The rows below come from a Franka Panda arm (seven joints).
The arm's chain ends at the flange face. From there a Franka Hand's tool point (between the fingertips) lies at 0.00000 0.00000 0.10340 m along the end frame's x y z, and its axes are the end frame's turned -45 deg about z.
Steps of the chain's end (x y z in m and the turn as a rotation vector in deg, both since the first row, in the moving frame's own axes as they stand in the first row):
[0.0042, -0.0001, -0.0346, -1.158, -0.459, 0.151]
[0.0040, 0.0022, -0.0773, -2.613, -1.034, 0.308]
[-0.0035, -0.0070, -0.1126, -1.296, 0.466, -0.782]
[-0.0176, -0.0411, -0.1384, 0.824, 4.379, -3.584]
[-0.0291, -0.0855, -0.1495, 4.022, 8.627, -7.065]
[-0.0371, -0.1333, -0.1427, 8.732, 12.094, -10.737]
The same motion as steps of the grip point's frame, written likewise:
[0.0010, 0.0038, -0.0346, -0.494, -1.143, 0.151]
[-0.0034, 0.0064, -0.0774, -1.117, -2.579, 0.308]
[0.0014, -0.0052, -0.1126, -1.246, -0.587, -0.782]
[0.0234, -0.0372, -0.1387, -2.514, 3.679, -3.584]
[0.0563, -0.0762, -0.1509, -3.256, 8.944, -7.065]
[0.0945, -0.1187, -0.1462, -2.377, 14.726, -10.737]

